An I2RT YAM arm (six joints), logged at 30 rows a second.
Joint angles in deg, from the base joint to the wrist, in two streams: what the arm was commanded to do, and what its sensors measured. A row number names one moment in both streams.
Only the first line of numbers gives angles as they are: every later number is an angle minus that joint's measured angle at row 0.
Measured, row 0:
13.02 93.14 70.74 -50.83 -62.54 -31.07
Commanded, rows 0 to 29:
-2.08 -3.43 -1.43 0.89 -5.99 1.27
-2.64 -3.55 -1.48 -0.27 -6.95 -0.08
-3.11 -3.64 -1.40 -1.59 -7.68 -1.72
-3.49 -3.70 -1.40 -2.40 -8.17 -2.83
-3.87 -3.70 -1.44 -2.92 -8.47 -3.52
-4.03 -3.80 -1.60 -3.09 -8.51 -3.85
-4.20 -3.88 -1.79 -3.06 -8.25 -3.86
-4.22 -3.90 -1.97 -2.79 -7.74 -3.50
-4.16 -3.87 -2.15 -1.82 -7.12 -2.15
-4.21 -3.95 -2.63 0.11 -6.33 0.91
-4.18 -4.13 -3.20 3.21 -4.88 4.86
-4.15 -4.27 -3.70 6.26 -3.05 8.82
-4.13 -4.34 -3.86 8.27 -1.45 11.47
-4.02 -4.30 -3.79 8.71 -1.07 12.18
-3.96 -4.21 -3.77 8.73 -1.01 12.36
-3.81 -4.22 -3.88 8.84 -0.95 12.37
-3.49 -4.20 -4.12 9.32 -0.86 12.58
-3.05 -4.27 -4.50 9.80 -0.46 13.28
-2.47 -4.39 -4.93 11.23 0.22 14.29
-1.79 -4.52 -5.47 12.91 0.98 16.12
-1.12 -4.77 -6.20 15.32 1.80 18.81
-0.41 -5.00 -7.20 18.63 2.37 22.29
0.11 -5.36 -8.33 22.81 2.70 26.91
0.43 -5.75 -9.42 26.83 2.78 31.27
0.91 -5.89 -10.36 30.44 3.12 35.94
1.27 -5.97 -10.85 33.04 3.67 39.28
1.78 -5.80 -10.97 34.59 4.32 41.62
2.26 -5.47 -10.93 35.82 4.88 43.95
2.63 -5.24 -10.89 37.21 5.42 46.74
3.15 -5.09 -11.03 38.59 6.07 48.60
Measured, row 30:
1.90 -3.23 -11.23 26.30 3.54 34.21
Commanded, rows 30 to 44:
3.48 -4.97 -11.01 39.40 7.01 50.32
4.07 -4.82 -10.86 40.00 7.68 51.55
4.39 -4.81 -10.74 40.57 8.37 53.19
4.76 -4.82 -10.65 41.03 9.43 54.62
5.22 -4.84 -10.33 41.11 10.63 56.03
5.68 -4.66 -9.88 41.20 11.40 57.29
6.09 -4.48 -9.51 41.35 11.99 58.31
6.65 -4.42 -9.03 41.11 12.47 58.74
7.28 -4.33 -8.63 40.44 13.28 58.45
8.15 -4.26 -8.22 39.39 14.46 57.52
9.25 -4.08 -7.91 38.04 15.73 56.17
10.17 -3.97 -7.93 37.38 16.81 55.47
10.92 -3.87 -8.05 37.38 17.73 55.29
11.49 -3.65 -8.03 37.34 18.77 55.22
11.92 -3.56 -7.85 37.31 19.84 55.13
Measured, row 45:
9.70 -3.23 -10.25 37.31 14.75 54.95
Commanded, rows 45 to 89:
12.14 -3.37 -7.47 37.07 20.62 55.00
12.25 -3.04 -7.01 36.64 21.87 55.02
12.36 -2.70 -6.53 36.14 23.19 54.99
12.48 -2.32 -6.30 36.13 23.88 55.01
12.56 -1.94 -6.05 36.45 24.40 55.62
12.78 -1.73 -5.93 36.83 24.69 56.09
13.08 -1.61 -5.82 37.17 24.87 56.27
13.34 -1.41 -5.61 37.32 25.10 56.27
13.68 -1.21 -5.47 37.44 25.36 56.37
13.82 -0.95 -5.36 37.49 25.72 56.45
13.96 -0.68 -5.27 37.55 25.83 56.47
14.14 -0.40 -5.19 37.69 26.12 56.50
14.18 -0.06 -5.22 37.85 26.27 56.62
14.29 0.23 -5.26 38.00 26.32 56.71
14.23 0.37 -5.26 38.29 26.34 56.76
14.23 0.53 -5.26 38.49 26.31 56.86
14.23 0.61 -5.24 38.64 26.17 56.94
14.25 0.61 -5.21 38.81 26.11 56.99
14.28 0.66 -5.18 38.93 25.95 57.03
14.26 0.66 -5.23 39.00 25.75 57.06
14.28 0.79 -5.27 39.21 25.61 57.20
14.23 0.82 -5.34 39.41 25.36 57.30
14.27 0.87 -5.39 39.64 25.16 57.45
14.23 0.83 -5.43 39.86 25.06 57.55
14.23 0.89 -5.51 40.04 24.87 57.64
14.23 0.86 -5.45 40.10 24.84 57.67
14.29 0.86 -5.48 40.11 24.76 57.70
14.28 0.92 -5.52 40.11 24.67 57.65
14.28 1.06 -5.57 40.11 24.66 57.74
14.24 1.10 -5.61 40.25 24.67 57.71
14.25 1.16 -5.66 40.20 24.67 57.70
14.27 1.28 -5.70 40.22 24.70 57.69
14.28 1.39 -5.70 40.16 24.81 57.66
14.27 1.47 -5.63 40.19 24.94 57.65
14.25 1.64 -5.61 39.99 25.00 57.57
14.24 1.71 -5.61 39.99 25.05 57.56
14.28 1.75 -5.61 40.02 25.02 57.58
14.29 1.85 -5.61 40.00 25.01 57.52
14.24 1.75 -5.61 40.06 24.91 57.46
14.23 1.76 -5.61 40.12 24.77 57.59
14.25 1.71 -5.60 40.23 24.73 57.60
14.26 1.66 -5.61 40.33 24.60 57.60
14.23 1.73 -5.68 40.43 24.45 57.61
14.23 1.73 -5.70 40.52 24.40 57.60
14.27 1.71 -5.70 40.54 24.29 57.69
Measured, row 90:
13.98 1.77 -7.41 37.97 25.39 57.11
